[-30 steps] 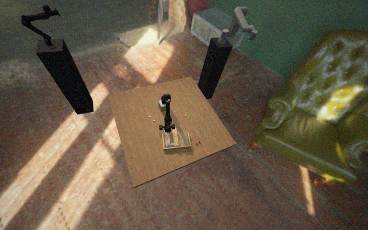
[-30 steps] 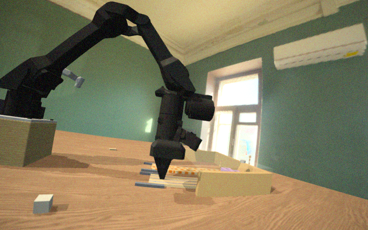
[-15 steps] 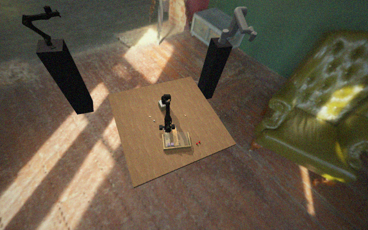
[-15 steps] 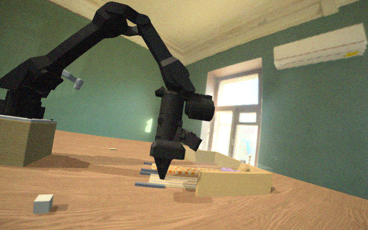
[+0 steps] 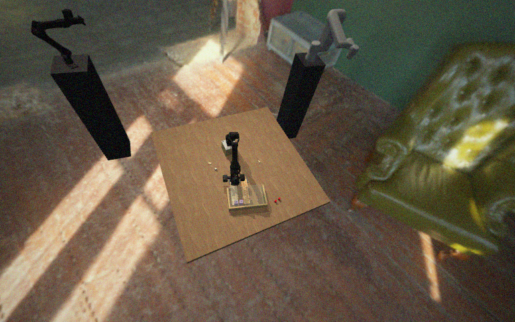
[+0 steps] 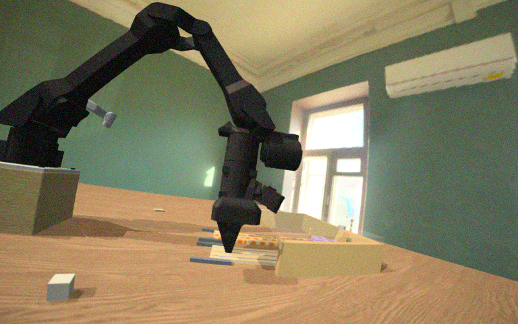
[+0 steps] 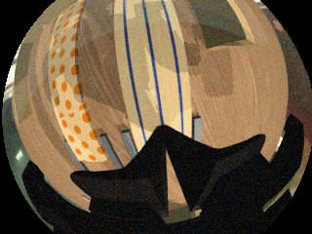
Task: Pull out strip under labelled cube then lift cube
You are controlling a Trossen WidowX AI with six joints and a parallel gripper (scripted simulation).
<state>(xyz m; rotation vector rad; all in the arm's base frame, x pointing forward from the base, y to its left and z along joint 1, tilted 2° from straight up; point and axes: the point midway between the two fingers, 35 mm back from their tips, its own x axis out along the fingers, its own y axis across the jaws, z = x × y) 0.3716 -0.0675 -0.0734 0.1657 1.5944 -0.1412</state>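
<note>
Now: the blue-lined strip 90 mm ahead of my gripper tip and 20 mm to the right of it. Also, from my gripper tip: small grey cube (180 mm behind, 120 mm to the right); then orange-dotted strip (110 mm ahead, 80 mm to the left).
</note>
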